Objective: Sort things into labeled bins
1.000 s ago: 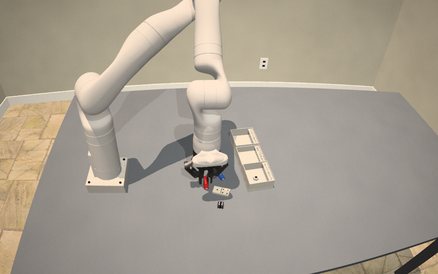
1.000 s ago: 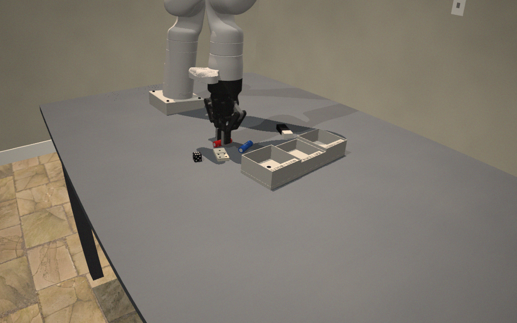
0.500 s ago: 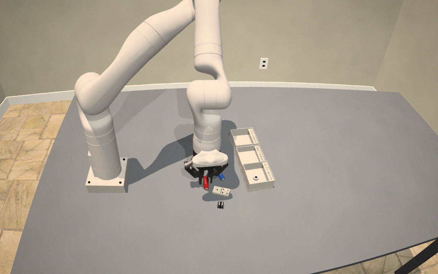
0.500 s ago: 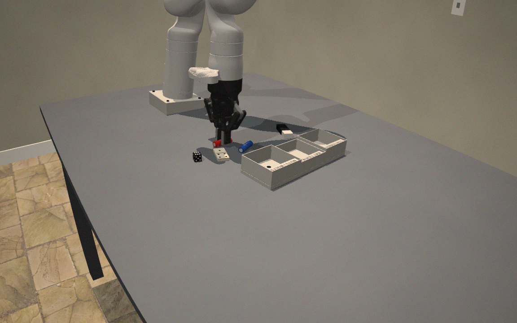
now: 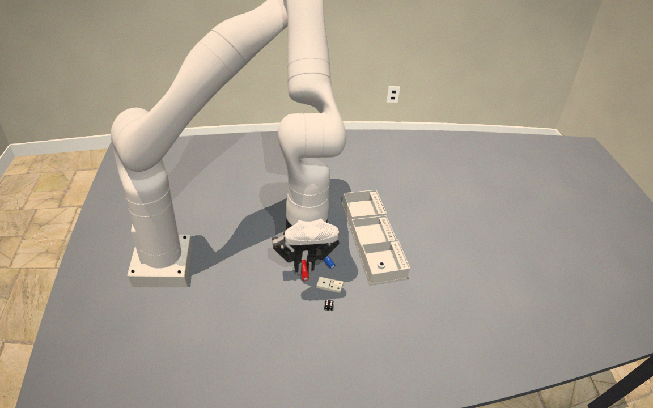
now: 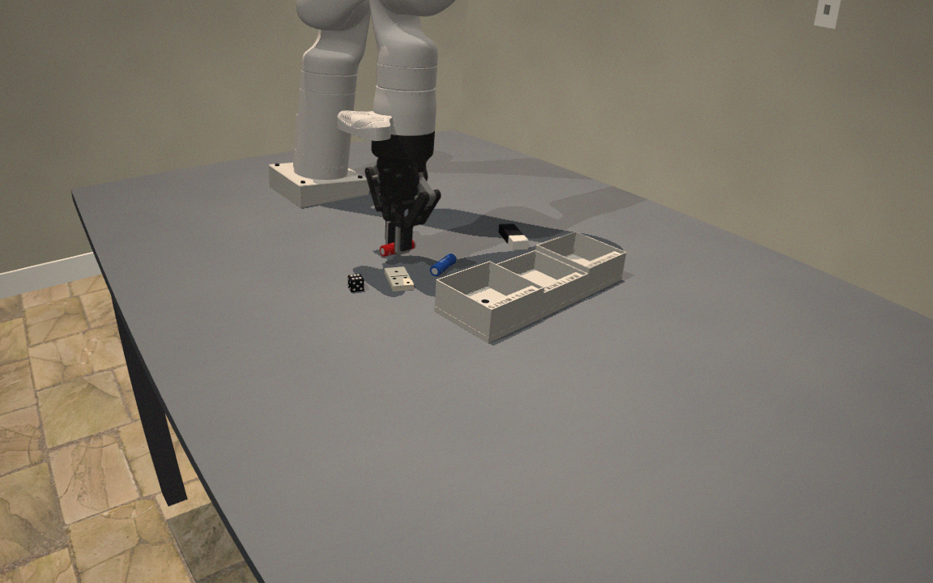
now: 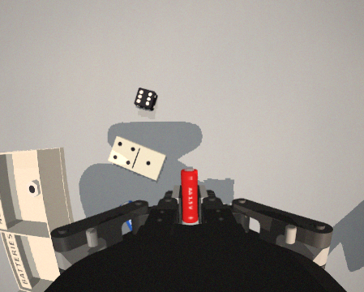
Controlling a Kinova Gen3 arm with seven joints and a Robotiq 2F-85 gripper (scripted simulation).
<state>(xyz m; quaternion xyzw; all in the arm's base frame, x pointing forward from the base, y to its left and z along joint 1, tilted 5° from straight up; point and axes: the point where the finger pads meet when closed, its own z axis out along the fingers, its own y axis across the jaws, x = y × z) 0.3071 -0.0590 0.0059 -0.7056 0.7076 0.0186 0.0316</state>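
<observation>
The bin row lies 170 mm ahead of my hand, 80 mm to the left of it and 10 mm below it. The rest, counted from my hand: blue battery: 50 mm ahead, 30 mm to the left, 30 mm below; then red battery: 20 mm below; then cream domino: 50 mm ahead, 40 mm to the right, 30 mm below.
</observation>
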